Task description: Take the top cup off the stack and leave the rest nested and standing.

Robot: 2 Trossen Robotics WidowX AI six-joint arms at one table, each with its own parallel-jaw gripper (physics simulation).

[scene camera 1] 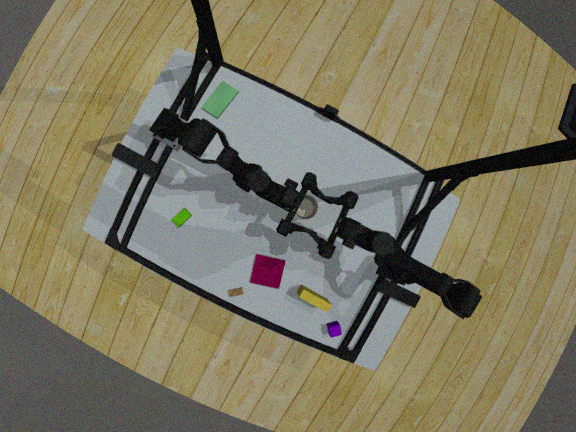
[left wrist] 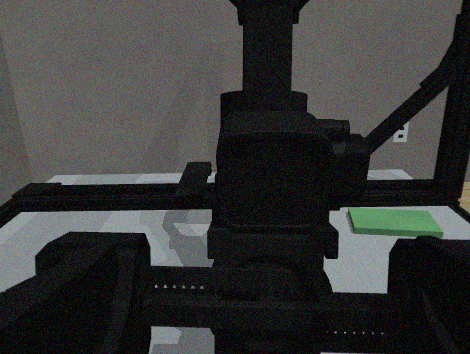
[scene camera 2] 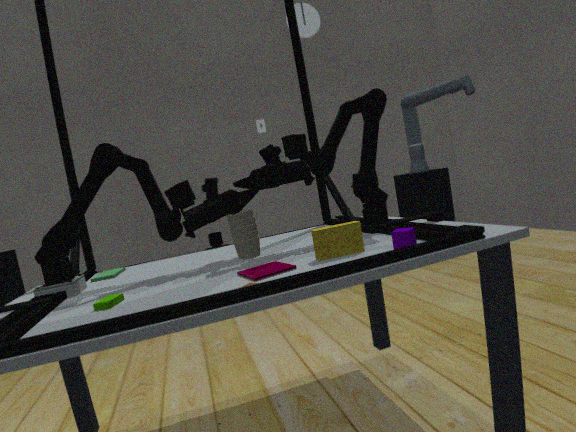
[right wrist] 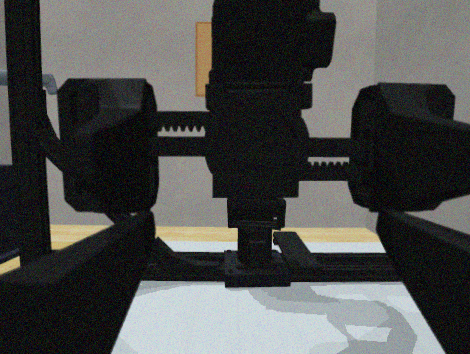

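Where they show: left gripper, fingertip midpoint: [scene camera 1: 309, 211] [left wrist: 265, 253] [scene camera 2: 236, 183] [right wrist: 308, 159]; right gripper, fingertip midpoint: [scene camera 1: 324, 218] [scene camera 2: 255, 190] [right wrist: 265, 220]; left arm's base at its link origin: [scene camera 2: 377, 222] [right wrist: 254, 260]; right arm's base at its link origin: [scene camera 2: 59, 281].
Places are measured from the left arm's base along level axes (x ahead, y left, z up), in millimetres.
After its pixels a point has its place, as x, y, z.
Note:
A stack of several nested beige cups [scene camera 1: 306, 206] {386, -56, 58} [scene camera 2: 244, 236] {400, -15, 42} stands upright near the table's middle; both grippers partly cover it in scene camera 2. My left gripper [scene camera 1: 313, 212] {391, -39, 185} [scene camera 2: 241, 184] {391, -39, 185} is open and empty, above the stack. My right gripper [scene camera 1: 322, 215] {340, -39, 159} [scene camera 2: 254, 194] {340, -39, 159} is open and empty, a little lower, also close above the stack's top. The two grippers face each other and their fingers overlap in scene camera 1, with the stack showing between them. Whether they touch is unclear. The stack does not show in the wrist views, where the opposite arm fills the middle.
A magenta square [scene camera 1: 268, 271] {403, 187, -13} [scene camera 2: 267, 270] {406, 209, -13}, a yellow block [scene camera 1: 314, 298] {238, 199, 48} [scene camera 2: 338, 241] {236, 221, 14}, a purple cube [scene camera 1: 334, 329] {115, 283, 19} [scene camera 2: 404, 238] {120, 305, 3} and a small brown piece [scene camera 1: 235, 291] {476, 296, -14} lie towards the front. A lime block [scene camera 1: 181, 217] {739, 142, -6} [scene camera 2: 109, 301] {734, 171, -7} and a green slab [scene camera 1: 220, 99] {794, -274, -12} [scene camera 2: 108, 274] {792, -238, -11} [left wrist: 395, 221] {787, -275, -11} lie at the left.

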